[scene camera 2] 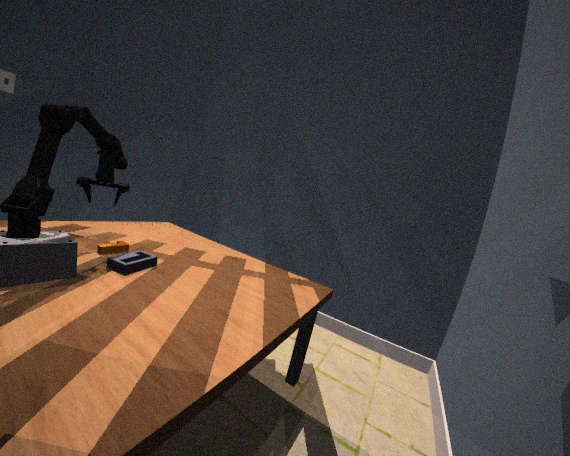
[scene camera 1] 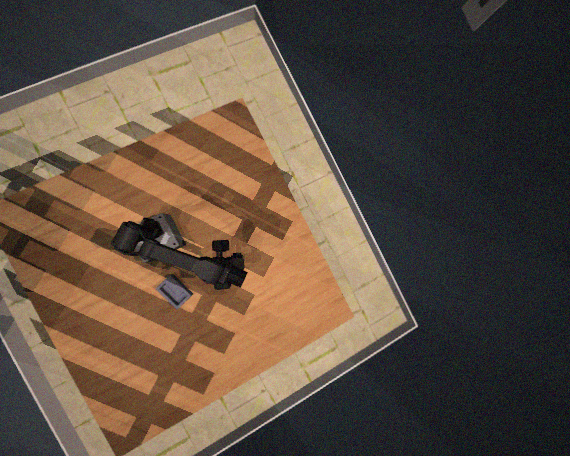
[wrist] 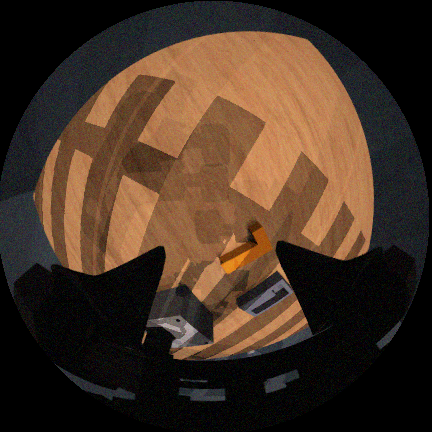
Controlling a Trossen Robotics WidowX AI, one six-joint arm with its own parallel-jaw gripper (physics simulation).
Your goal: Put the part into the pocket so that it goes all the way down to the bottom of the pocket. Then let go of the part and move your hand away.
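Places are measured from the arm's base along level axes (x right, y up, z back), in centimetres.
Pixels of known places: gripper, fingertip midpoint: [scene camera 2: 102, 204] [wrist: 221, 249]; arm's base, origin of the base link: [scene camera 2: 22, 235] [scene camera 1: 153, 230] [wrist: 159, 332].
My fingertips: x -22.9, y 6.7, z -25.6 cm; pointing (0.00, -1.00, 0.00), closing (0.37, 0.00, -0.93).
Observation:
Ahead of a thing's pixels: the offset from my fingertips to its top centre. Level surfaces: height alone.
The part, an orange L-shaped piece @[dy -14.1, dx +10.7, dz -1.9 cm] [scene camera 2: 113, 247] [wrist: 242, 261], lies flat on the table beside the pocket block, outside it. In scene camera 1 the part is hidden under the arm. The grey-blue block with the pocket @[dy -13.5, dx +29.3, dz -3.3 cm] [scene camera 1: 168, 297] [scene camera 2: 120, 266] [wrist: 257, 290] lies flat on the table; its recess faces up and holds no orange piece. My gripper [scene camera 2: 102, 203] [wrist: 221, 249] is wide open and empty, fingers pointing down, high above the table. In the wrist view the part shows between the two dark fingers, far below them, and the block shows near the right finger.
The robot's grey base [scene camera 1: 175, 237] [scene camera 2: 40, 260] [wrist: 200, 317] stands on the table close to the part and block. The wooden table @[dy -17.1 cm] [scene camera 1: 300, 295] [scene camera 2: 170, 320] [wrist: 285, 90] carries striped shadows. A table corner and leg [scene camera 2: 301, 350] show in scene camera 2.

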